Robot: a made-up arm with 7 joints. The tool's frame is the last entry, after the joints. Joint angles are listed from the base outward.
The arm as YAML. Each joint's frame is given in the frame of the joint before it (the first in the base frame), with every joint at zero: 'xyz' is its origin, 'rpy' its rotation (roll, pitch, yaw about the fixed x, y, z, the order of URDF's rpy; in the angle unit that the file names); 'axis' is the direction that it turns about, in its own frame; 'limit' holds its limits. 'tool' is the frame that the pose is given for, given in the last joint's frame.
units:
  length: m
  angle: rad
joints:
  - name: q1
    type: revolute
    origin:
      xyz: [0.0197, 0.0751, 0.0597]
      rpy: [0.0, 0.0, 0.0]
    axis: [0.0, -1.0, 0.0]
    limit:
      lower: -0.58
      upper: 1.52
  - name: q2
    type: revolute
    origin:
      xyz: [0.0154, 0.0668, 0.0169]
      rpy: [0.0, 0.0, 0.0]
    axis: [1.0, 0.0, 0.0]
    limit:
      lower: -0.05
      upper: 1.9
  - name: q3
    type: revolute
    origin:
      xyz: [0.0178, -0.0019, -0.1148]
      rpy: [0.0, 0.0, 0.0]
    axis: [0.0, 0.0, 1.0]
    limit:
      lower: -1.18
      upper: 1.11
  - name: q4
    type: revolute
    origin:
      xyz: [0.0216, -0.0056, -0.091]
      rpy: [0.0, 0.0, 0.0]
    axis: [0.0, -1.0, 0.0]
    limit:
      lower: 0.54
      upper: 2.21
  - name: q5
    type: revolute
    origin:
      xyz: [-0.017, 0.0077, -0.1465]
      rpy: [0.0, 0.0, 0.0]
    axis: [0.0, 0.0, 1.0]
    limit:
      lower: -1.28
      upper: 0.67
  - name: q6
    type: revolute
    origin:
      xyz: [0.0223, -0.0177, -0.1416]
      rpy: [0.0, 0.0, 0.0]
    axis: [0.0, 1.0, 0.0]
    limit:
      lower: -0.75
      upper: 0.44
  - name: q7
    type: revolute
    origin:
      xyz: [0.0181, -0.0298, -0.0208]
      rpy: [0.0, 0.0, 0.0]
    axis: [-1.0, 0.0, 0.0]
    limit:
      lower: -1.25
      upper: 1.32
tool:
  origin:
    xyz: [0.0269, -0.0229, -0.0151]
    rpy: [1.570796, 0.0, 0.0]
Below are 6 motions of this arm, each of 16 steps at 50 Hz.
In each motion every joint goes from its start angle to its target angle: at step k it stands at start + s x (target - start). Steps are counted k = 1, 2, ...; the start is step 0. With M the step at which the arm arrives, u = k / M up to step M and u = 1 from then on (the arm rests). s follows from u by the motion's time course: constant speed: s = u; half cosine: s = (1 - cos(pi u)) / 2; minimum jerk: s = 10 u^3 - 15 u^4 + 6 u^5.
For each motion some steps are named. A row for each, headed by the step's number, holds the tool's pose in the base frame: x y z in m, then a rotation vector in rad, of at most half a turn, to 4 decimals.
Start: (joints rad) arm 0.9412 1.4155 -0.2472 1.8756 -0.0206 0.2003 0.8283
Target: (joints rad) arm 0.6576 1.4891 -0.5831 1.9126 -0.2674 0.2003 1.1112
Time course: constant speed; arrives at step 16
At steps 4, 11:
4: 0.3351 0.1893 0.1794 1.9057 -2.2220 -0.4120
11: 0.3497 0.1949 0.0897 1.7874 -1.9586 -0.8543

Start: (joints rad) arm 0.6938 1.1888 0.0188 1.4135 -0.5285 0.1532 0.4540
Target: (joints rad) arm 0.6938 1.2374 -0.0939 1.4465 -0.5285 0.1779 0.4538
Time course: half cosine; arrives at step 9
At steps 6, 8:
6: 0.4141 0.3360 0.1559 -2.4610 1.7609 -0.1238
8: 0.4154 0.3334 0.1506 -2.4601 1.7640 -0.0865

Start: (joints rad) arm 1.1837 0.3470 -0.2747 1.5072 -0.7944 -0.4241 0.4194
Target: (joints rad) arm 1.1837 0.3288 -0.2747 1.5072 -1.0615 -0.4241 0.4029
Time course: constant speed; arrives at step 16
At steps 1, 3, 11, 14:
1: 0.3909 0.0503 0.2388 -0.9896 2.3896 -0.4391
3: 0.3936 0.0510 0.2376 -1.0076 2.3663 -0.4155
11: 0.4043 0.0546 0.2330 -1.0757 2.2706 -0.3224
14: 0.4081 0.0564 0.2316 -1.0996 2.2337 -0.2880

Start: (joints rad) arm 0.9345 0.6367 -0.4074 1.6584 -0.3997 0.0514 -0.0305
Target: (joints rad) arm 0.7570 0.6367 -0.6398 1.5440 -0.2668 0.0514 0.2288
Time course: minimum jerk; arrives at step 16
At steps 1, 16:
1: 0.4032 0.0612 0.1690 -1.3948 2.3838 -1.0323
16: 0.4109 0.0318 0.0199 1.3616 -2.4480 0.3368

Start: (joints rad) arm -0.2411 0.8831 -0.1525 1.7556 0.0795 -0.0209 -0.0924
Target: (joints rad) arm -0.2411 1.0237 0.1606 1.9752 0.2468 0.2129 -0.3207
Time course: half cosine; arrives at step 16
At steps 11, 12, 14, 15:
11: 0.3581 0.1605 -0.0461 1.8020 -1.7785 0.8667
12: 0.3590 0.1613 -0.0360 1.8204 -1.7800 0.9003
14: 0.3597 0.1620 -0.0217 1.8455 -1.7823 0.9483
15: 0.3598 0.1622 -0.0179 1.8518 -1.7830 0.9609

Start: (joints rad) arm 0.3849 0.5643 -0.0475 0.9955 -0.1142 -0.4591 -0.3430
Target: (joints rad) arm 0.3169 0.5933 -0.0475 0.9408 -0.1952 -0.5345 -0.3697
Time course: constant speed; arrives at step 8
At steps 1, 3, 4, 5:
1: 0.4461 0.2437 -0.1009 1.8161 -1.7514 1.3950
3: 0.4415 0.2473 -0.1125 1.8341 -1.7691 1.3617
4: 0.4391 0.2492 -0.1183 1.8426 -1.7780 1.3447
5: 0.4366 0.2510 -0.1240 1.8507 -1.7869 1.3275

